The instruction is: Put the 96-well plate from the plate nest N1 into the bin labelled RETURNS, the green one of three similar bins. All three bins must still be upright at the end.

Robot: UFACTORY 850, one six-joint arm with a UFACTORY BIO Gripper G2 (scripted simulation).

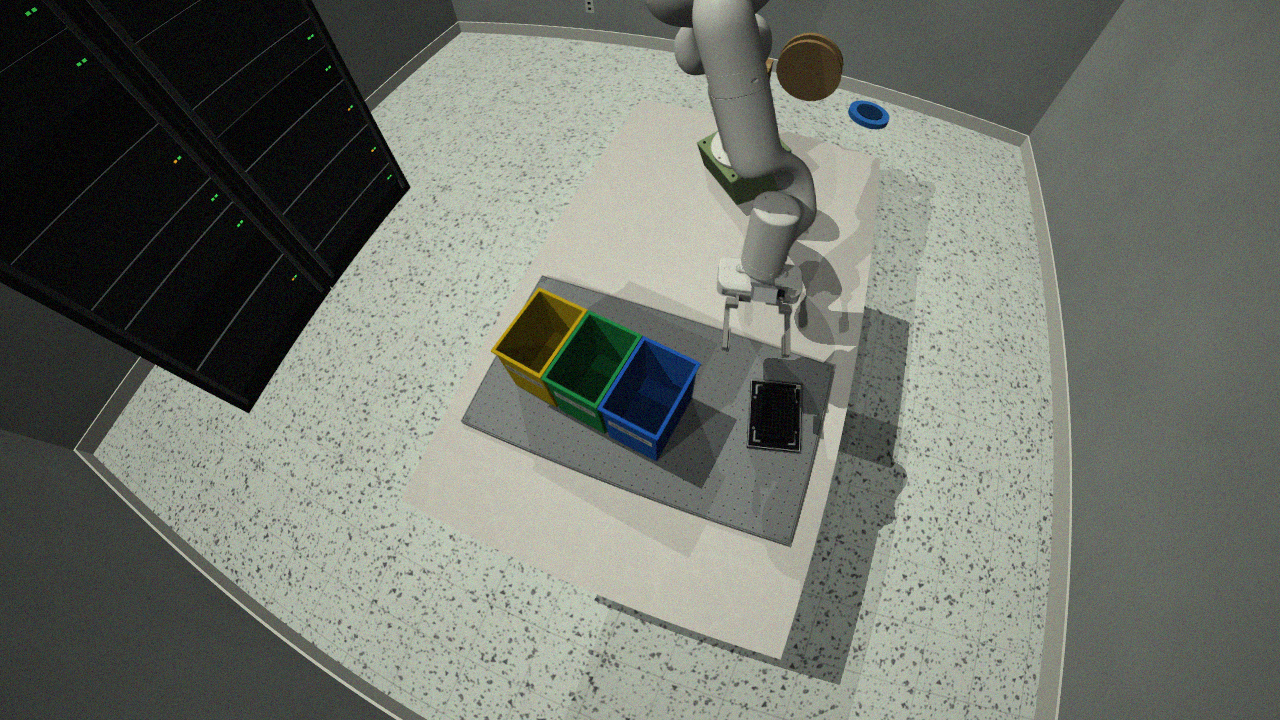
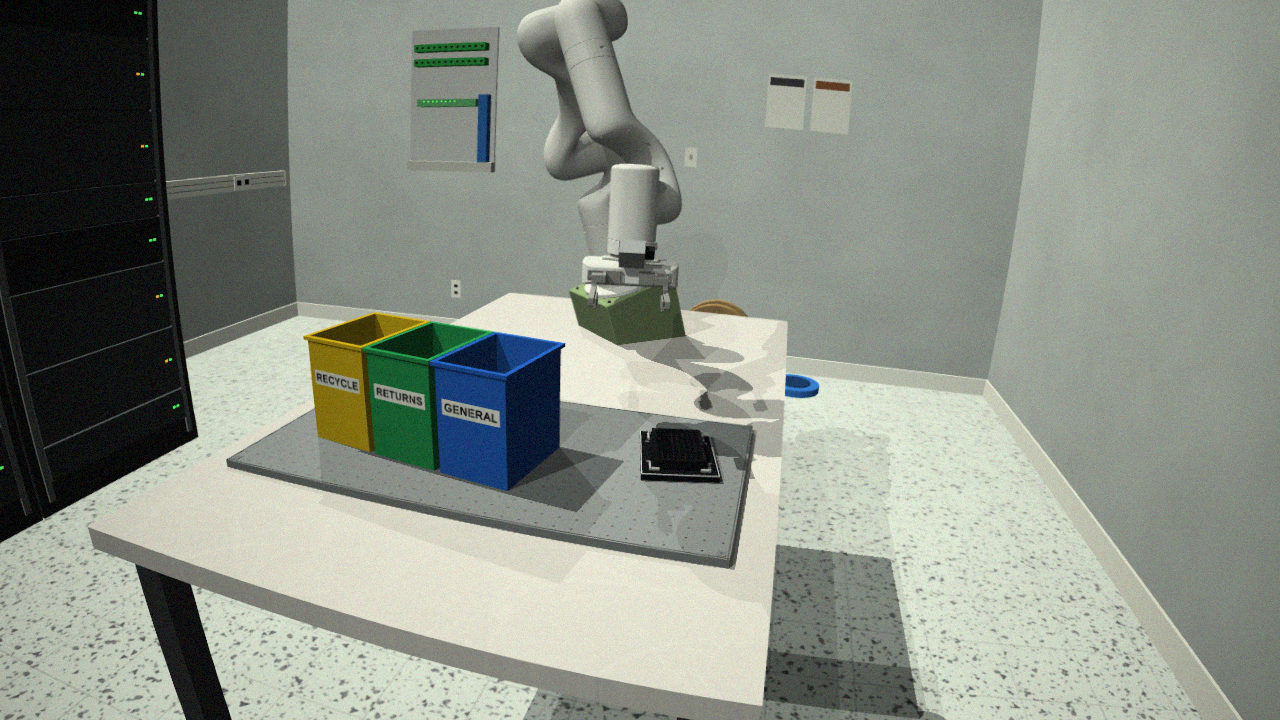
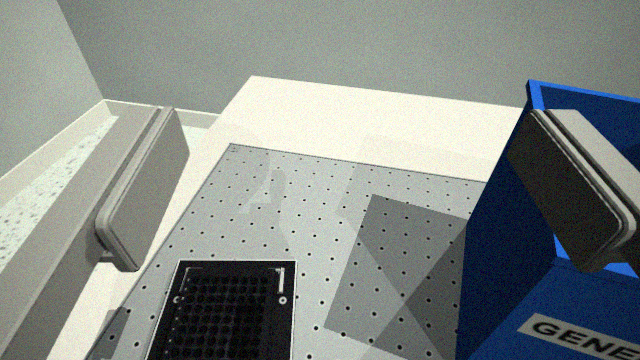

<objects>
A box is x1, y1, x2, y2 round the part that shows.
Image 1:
black 96-well plate: [756, 385, 793, 442]
blue general bin: [597, 336, 700, 461]
green returns bin: [541, 310, 642, 433]
yellow recycle bin: [491, 288, 587, 407]
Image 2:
black 96-well plate: [650, 428, 707, 470]
blue general bin: [430, 332, 564, 490]
green returns bin: [362, 321, 493, 470]
yellow recycle bin: [303, 312, 430, 451]
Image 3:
blue general bin: [455, 79, 639, 359]
</objects>
